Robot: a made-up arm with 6 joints.
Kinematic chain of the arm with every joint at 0, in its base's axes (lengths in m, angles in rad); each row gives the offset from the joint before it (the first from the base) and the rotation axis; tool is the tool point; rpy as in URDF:
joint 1: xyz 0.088 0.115 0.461 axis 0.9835 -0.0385 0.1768
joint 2: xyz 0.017 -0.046 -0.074 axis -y
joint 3: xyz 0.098 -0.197 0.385 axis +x
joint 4: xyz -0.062 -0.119 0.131 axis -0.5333 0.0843 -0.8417
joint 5: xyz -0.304 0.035 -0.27 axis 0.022 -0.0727 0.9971
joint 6: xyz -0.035 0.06 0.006 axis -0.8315 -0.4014 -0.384
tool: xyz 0.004 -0.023 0.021 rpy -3.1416 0 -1.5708
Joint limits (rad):
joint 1: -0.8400..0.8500
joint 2: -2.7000..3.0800
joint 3: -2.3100..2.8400
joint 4: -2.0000..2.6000
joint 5: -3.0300..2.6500
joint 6: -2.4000..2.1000
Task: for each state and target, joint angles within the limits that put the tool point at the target. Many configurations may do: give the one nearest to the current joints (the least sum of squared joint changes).
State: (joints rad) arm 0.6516 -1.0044 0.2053 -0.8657 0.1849 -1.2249
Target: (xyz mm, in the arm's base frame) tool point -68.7 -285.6 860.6
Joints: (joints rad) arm -0.1918 -0.3215 -0.4963 -0.9278 0.3137 -1.1981
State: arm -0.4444 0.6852 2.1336 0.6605 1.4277 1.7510
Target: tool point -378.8 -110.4 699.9
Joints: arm 0.1476 0.3951 2.3396 0.8398 1.3552 1.7168
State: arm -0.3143 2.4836 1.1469 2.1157 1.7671 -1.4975
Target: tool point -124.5 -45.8 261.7
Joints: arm -0.7195 1.8893 0.9559 2.3151 1.7369 -1.4226
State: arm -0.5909 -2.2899 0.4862 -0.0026 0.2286 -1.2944
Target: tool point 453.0 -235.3 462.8
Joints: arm -0.4198 -2.6240 0.1463 -0.1657 0.2889 -1.2189
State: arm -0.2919 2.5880 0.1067 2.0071 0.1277 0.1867
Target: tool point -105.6 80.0 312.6
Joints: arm 0.0327 1.6590 0.7992 2.2439 0.1977 0.3846
